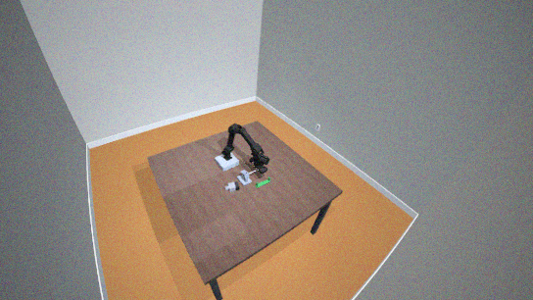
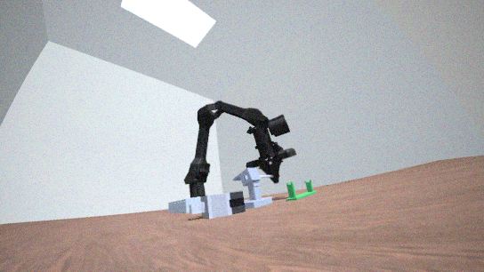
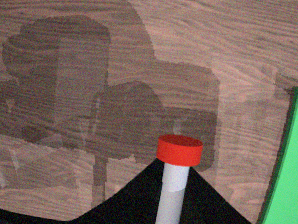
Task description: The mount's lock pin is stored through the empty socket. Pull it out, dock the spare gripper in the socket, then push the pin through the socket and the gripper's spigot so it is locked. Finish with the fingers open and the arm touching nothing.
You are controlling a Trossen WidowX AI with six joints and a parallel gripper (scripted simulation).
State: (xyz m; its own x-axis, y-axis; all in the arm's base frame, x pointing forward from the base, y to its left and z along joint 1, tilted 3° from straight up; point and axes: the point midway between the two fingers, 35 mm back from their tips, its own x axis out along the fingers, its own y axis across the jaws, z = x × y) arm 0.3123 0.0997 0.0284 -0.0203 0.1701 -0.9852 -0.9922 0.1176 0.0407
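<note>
Now: the cradle 9 cm ahead of my gripper tip, 3 cm to the right of it and 3 cm below it. Round my gripper tip: spare gripper: 2 cm behind, 27 cm to the right, 3 cm below; then grey mount: 3 cm behind, 13 cm to the right.
</note>
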